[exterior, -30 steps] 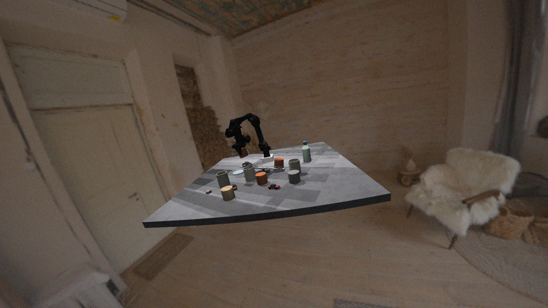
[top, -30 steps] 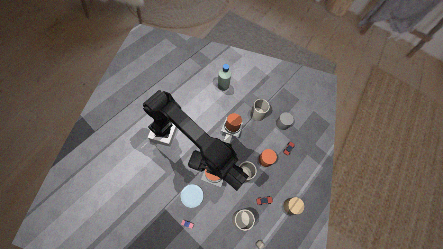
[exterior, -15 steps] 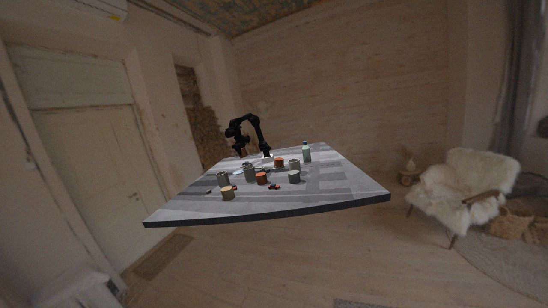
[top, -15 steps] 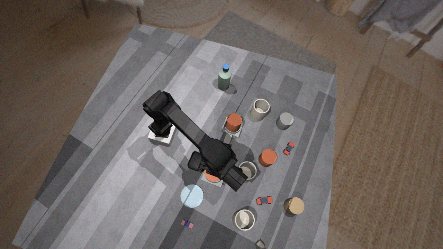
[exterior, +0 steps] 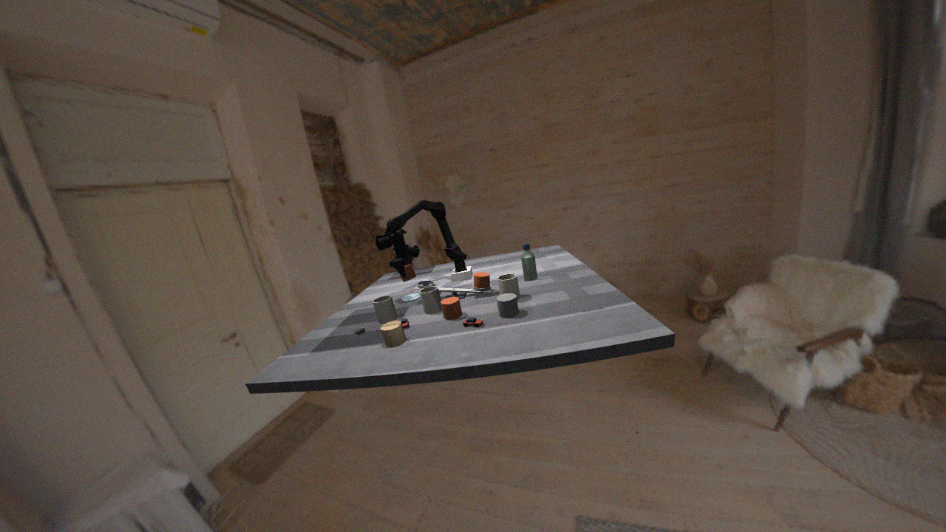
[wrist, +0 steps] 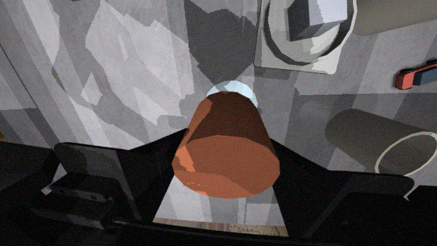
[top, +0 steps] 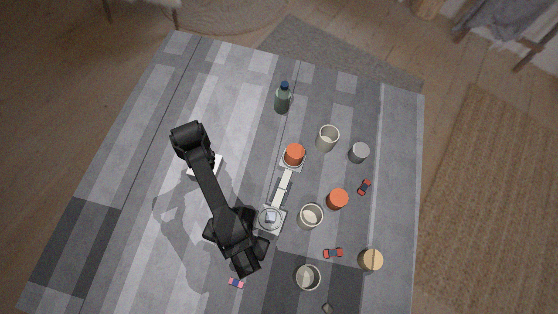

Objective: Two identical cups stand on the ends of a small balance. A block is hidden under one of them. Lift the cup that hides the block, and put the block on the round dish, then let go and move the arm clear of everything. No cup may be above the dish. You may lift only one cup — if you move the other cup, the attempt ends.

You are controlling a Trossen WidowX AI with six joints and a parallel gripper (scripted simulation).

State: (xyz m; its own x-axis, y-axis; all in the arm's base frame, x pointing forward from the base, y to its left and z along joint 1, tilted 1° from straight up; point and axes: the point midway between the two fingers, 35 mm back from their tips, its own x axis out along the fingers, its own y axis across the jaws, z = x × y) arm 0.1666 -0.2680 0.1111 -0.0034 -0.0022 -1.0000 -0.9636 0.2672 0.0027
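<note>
Now: the pale blue round dish 1 cm ahead of my gripper tip, 1 cm to the right of it and 12 cm below it. The rest, counted from my gripper tip: pink-blue block: 12 cm to the right, 11 cm below; tan cylinder: 47 cm ahead, 2 cm to the right, 8 cm below; small balance: 13 cm ahead, 21 cm to the left, 10 cm below.
</note>
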